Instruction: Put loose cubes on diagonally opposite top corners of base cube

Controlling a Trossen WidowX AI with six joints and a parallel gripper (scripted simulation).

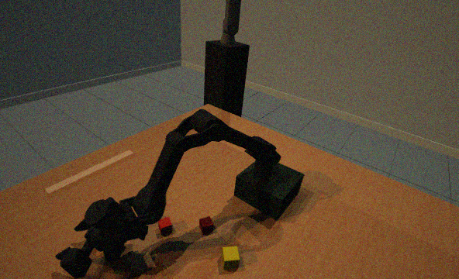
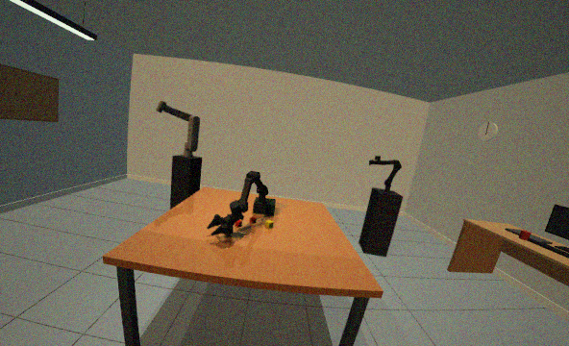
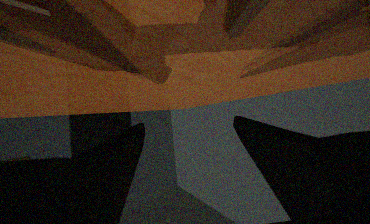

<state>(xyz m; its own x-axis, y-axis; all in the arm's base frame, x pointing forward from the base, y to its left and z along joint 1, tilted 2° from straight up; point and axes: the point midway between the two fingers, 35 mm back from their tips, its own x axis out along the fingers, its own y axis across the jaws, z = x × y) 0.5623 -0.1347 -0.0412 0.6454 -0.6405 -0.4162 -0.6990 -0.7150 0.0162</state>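
Now: the yellow base cube 32 cm behind my gripper tip, 29 cm to the left of it and 2 cm below it.
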